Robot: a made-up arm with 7 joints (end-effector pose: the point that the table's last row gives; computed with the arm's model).
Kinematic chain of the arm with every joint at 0, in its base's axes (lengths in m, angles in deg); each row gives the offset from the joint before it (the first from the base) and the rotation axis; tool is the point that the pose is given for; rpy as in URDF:
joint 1: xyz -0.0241 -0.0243 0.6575 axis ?
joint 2: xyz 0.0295 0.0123 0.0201 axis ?
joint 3: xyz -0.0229 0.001 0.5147 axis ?
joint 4: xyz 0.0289 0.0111 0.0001 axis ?
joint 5: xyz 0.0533 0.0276 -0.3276 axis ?
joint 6: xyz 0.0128 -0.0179 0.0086 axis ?
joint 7: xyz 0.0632 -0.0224 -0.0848 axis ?
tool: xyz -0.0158 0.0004 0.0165 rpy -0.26 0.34 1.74
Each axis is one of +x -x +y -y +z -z.
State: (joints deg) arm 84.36 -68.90 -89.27 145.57 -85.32 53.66 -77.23
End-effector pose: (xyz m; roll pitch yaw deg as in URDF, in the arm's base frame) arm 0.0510 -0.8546 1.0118 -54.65 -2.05 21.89
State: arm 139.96 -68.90 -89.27 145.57 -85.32 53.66 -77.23
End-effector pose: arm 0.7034 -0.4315 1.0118 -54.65 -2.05 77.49
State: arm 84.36 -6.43 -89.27 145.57 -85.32 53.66 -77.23
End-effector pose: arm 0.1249 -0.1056 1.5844 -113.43 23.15 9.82
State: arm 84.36 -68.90 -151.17 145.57 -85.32 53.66 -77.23
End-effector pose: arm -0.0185 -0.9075 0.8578 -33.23 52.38 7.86
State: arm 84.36 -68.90 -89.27 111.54 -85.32 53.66 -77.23
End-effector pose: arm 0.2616 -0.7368 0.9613 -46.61 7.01 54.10
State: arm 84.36 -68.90 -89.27 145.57 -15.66 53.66 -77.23
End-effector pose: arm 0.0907 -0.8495 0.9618 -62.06 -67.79 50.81
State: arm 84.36 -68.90 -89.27 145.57 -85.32 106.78 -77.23
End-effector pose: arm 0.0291 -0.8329 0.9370 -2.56 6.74 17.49
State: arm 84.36 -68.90 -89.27 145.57 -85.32 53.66 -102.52
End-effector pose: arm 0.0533 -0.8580 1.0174 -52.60 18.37 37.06
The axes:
joint 1: +z
joint 2: +y
joint 3: +z
joint 4: -y
joint 5: -z
joint 6: +y
joint 7: -z

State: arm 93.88 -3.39 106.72 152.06 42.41 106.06 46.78
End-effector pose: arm -0.2062 -0.1985 1.4850 48.78 -18.17 177.73
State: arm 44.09 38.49 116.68 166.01 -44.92 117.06 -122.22
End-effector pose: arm 0.3016 0.4450 1.3594 -47.79 -2.53 -130.42
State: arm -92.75 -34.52 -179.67 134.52 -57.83 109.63 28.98
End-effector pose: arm 0.0544 0.6076 1.1755 -53.51 -21.44 54.85
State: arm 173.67 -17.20 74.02 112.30 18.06 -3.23 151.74
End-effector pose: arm 0.0551 -0.3624 1.4516 137.85 48.60 -154.59
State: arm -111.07 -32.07 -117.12 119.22 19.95 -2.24 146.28
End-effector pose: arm -0.0524 0.5825 1.2723 -135.53 70.85 165.96
